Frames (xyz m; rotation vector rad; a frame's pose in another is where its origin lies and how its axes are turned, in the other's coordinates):
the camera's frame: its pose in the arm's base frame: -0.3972 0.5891 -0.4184 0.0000 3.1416 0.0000
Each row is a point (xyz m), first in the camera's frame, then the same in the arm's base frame.
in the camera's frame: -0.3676 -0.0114 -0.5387
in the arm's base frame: -0.0296 0.5777 0.1203
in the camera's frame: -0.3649 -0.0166 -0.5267
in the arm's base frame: -0.0323 0.5725 0.1083
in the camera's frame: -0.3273 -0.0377 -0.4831
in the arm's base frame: -0.0699 0.5514 0.0647
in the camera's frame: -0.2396 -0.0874 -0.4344
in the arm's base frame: -0.1576 0.5017 0.0160
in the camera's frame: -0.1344 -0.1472 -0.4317
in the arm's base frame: -0.2628 0.4419 0.0133
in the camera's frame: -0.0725 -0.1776 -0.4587
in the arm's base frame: -0.3247 0.4115 0.0403
